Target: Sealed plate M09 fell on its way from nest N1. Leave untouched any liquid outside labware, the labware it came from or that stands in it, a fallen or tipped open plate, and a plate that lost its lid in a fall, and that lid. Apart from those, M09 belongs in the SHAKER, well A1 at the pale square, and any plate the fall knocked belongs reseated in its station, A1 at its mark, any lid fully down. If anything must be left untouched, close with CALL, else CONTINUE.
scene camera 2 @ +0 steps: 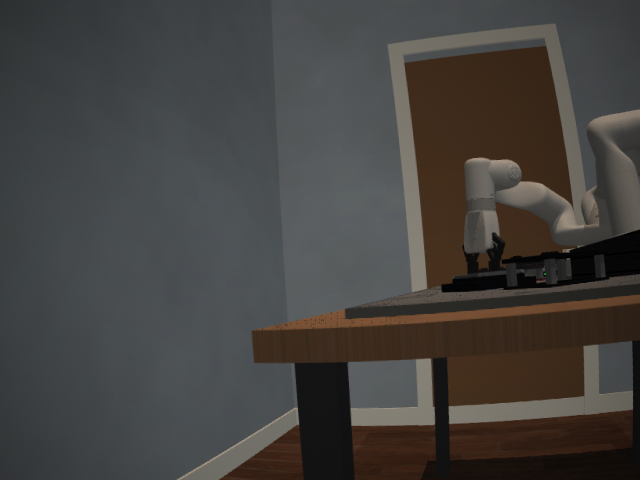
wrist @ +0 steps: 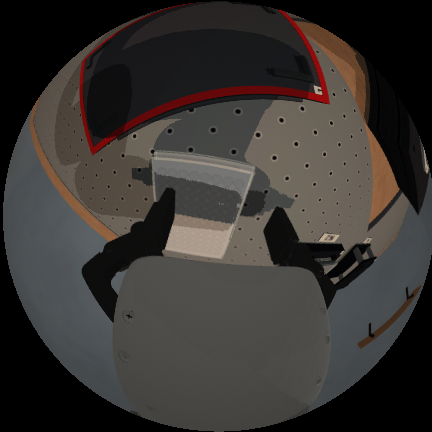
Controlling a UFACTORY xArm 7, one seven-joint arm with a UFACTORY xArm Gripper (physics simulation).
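Pixels of known places: gripper, between the fingertips: [wrist: 224, 210]; arm's base, origin of its link: [scene camera 2: 632, 238].
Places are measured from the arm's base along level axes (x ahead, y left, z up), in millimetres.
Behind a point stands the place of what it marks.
Observation:
A clear, lidded-looking plate [wrist: 200, 200] {z -66, x 399, y -28 mm} lies on the grey perforated deck [wrist: 315, 170] {z -80, x 291, y 12 mm} in the wrist view, under the gripper's shadow. Its edges look doubled at the far side; no label is readable, so I cannot tell whether it is M09. My gripper [wrist: 224, 210] {z -58, x 385, y -11 mm} [scene camera 2: 483, 269] {z -58, x 385, y -11 mm} is open and empty, pointing down, one finger on the left and one on the right of the plate, the right one farther from it. Whether the fingers are at plate height is unclear. No liquid is discernible around the plate. The shaker and its pale square cannot be made out.
A dark tray with a red border [wrist: 250, 90] {z -40, x 321, y -79 mm} lies beyond the plate. A black nest [wrist: 325, 251] {z -63, x 300, y 153 mm} stands at the right by the N2 label [wrist: 329, 238] {z -78, x 285, y 147 mm}, beside another black frame [wrist: 352, 265] {z -81, x 167, y 443 mm}. Low black fixtures [scene camera 2: 550, 271] {z -55, x 229, y 442 mm} with grey posts stand right of the gripper in the scene view.

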